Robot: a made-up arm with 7 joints. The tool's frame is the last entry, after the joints.
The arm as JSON. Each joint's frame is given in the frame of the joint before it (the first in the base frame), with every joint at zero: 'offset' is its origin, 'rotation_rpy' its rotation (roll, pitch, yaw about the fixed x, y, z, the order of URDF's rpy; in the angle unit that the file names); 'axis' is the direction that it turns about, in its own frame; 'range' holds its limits. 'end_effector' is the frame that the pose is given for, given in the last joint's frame.
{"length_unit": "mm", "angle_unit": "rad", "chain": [
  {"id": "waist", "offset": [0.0, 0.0, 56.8], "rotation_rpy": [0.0, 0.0, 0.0], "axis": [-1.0, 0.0, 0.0], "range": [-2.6, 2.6]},
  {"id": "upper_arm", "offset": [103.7, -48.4, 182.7], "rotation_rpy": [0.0, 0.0, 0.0], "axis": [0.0, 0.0, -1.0], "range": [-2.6, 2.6]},
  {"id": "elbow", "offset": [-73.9, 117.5, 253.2], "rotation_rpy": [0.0, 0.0, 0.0], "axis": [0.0, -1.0, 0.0], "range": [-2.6, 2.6]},
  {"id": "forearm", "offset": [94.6, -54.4, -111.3], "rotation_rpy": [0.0, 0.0, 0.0], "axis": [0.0, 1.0, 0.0], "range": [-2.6, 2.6]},
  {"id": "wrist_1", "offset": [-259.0, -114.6, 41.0], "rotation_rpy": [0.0, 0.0, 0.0], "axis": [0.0, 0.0, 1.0], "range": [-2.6, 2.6]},
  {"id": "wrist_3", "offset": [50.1, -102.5, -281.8], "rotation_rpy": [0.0, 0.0, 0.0], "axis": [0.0, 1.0, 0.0], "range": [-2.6, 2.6]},
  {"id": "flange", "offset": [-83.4, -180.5, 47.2], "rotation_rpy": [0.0, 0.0, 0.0], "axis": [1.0, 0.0, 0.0], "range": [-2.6, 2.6]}
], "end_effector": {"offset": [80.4, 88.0, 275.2], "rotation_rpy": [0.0, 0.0, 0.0]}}
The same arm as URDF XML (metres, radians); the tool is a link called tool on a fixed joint. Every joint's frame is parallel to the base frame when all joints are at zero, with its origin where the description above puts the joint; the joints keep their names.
<robot name="arm">
  <link name="base_link"/>
  <link name="link1"/>
  <link name="link2"/>
  <link name="link3"/>
  <link name="link4"/>
  <link name="link5"/>
  <link name="link6"/>
  <link name="link7"/>
  <link name="tool"/>
  <joint name="waist" type="revolute">
    <parent link="base_link"/>
    <child link="link1"/>
    <origin xyz="0 0 0.0568" rpy="0 0 0"/>
    <axis xyz="-1 0 0"/>
    <limit lower="-2.6" upper="2.6"/>
  </joint>
  <joint name="upper_arm" type="revolute">
    <parent link="link1"/>
    <child link="link2"/>
    <origin xyz="0.1037 -0.0484 0.1827" rpy="0 0 0"/>
    <axis xyz="0 0 -1"/>
    <limit lower="-2.6" upper="2.6"/>
  </joint>
  <joint name="elbow" type="revolute">
    <parent link="link2"/>
    <child link="link3"/>
    <origin xyz="-0.0739 0.1175 0.2532" rpy="0 0 0"/>
    <axis xyz="0 -1 0"/>
    <limit lower="-2.6" upper="2.6"/>
  </joint>
  <joint name="forearm" type="revolute">
    <parent link="link3"/>
    <child link="link4"/>
    <origin xyz="0.0946 -0.0544 -0.1113" rpy="0 0 0"/>
    <axis xyz="0 1 0"/>
    <limit lower="-2.6" upper="2.6"/>
  </joint>
  <joint name="wrist_1" type="revolute">
    <parent link="link4"/>
    <child link="link5"/>
    <origin xyz="-0.259 -0.1146 0.041" rpy="0 0 0"/>
    <axis xyz="0 0 1"/>
    <limit lower="-2.6" upper="2.6"/>
  </joint>
  <joint name="wrist_3" type="revolute">
    <parent link="link5"/>
    <child link="link6"/>
    <origin xyz="0.0501 -0.1025 -0.2818" rpy="0 0 0"/>
    <axis xyz="0 1 0"/>
    <limit lower="-2.6" upper="2.6"/>
  </joint>
  <joint name="flange" type="revolute">
    <parent link="link6"/>
    <child link="link7"/>
    <origin xyz="-0.0834 -0.1805 0.0472" rpy="0 0 0"/>
    <axis xyz="1 0 0"/>
    <limit lower="-2.6" upper="2.6"/>
  </joint>
  <joint name="tool_fixed" type="fixed">
    <parent link="link7"/>
    <child link="tool"/>
    <origin xyz="0.0804 0.088 0.2752" rpy="0 0 0"/>
  </joint>
</robot>

